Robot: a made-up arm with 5 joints.
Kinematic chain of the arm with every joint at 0, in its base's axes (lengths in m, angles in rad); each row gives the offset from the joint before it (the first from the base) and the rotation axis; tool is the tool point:
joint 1: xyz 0 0 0.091 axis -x
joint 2: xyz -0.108 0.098 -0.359 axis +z
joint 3: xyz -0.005 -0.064 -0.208 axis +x
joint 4: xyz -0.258 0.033 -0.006 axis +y
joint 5: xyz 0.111 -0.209 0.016 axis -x
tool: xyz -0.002 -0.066 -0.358
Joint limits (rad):
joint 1: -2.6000..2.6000
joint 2: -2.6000..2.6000
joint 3: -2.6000..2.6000
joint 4: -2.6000..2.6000
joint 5: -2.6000..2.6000
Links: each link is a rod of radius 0.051 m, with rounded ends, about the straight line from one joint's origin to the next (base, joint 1, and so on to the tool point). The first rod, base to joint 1, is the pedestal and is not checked.
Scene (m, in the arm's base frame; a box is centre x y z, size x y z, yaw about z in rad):
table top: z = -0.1
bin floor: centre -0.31 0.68 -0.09 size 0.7 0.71 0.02 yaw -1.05
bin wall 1: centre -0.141 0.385 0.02 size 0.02 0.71 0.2 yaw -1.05
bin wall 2: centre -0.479 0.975 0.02 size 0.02 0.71 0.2 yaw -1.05
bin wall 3: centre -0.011 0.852 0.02 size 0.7 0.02 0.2 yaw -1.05
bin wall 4: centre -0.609 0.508 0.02 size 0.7 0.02 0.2 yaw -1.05
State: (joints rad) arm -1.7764 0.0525 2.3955 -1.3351 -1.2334
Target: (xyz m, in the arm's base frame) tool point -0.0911 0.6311 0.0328
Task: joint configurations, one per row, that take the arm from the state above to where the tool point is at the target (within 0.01 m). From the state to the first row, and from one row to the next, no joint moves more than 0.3 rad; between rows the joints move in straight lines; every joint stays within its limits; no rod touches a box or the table.
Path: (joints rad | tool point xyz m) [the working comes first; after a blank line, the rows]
Joints at the target: -1.9554 0.8089 2.6000 -1.3160 -1.8058
Straight joint move there: clear.

1: -1.8361 0.3046 2.4637 -1.3287 -1.4242 | -0.1671 0.5478 0.0586
2: -1.8957 0.5568 2.5318 -1.3224 -1.6150 | -0.1390 0.5836 0.0380
3: -1.9554 0.8089 2.6000 -1.3160 -1.8058 | -0.0911 0.6311 0.0328

